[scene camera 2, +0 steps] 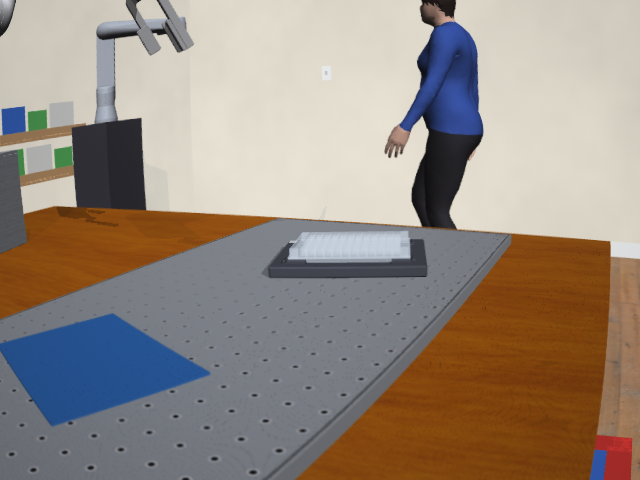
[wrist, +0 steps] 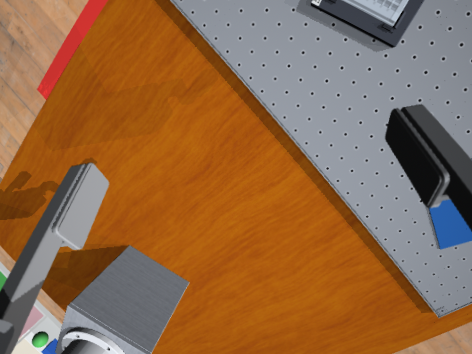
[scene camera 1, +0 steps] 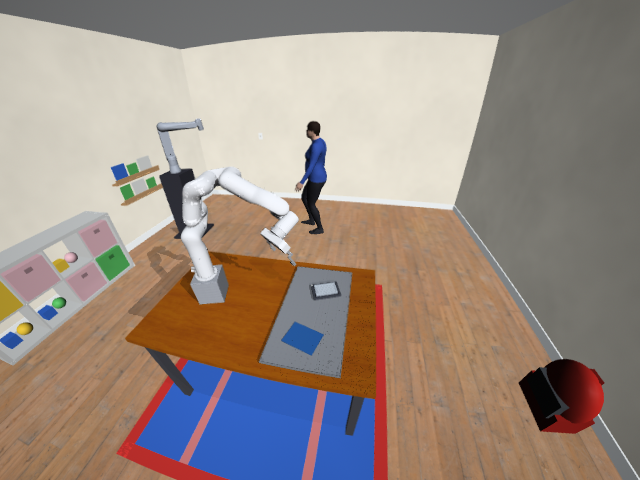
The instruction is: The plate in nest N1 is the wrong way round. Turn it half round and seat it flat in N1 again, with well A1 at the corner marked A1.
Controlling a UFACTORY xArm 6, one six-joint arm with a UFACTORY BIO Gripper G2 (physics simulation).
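The clear well plate lies in the dark nest on the grey perforated board. In scene camera 2 it looks level within the nest's rim. Part of plate and nest shows at the top edge of the wrist view. The well letters and the A1 mark are too small to read. My gripper is wide open and empty, raised above the table and off to the robot-base side of the nest, well apart from the plate.
A flat blue square lies on the board. My arm's grey base block stands on the wooden table. A person stands behind the table; a second arm stands on a dark pedestal.
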